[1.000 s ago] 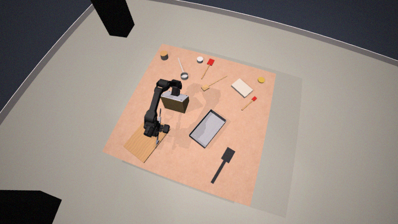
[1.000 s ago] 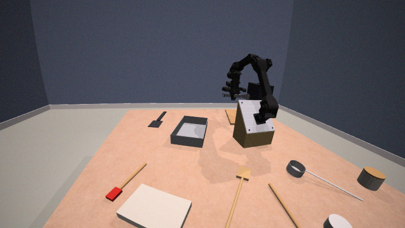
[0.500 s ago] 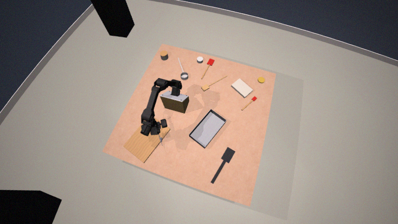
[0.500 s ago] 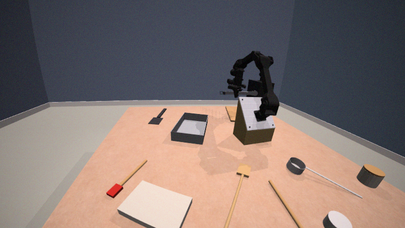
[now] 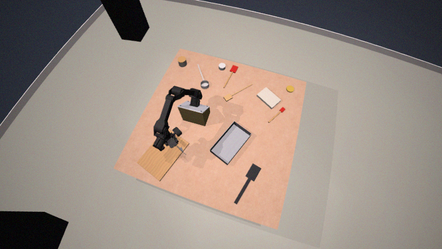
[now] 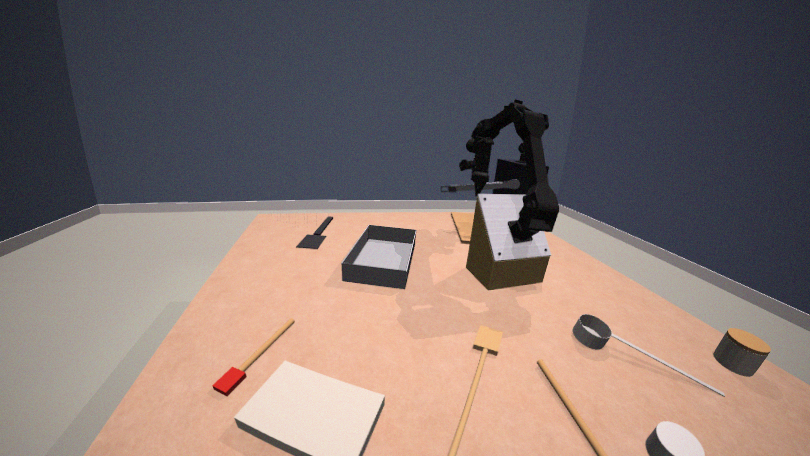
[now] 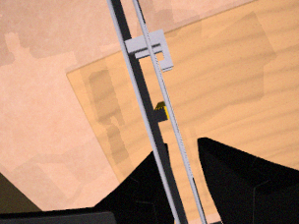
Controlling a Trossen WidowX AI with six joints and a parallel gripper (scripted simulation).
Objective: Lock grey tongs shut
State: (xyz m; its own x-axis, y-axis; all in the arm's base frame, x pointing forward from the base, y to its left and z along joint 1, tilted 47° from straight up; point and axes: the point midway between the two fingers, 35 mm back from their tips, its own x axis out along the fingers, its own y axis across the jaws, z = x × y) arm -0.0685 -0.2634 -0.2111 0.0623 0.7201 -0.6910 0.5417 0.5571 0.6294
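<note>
The yellow slider lies 30 mm ahead of my gripper tip, 10 mm to the right of it and 30 mm above it. Also, from my gripper tip: roasting tin (400 mm ahead, 140 mm to the left, 140 mm below); then wooden board (90 mm behind, 50 mm to the right, 160 mm below); then black spatula (590 mm ahead, 110 mm to the right, 160 mm below).
</note>
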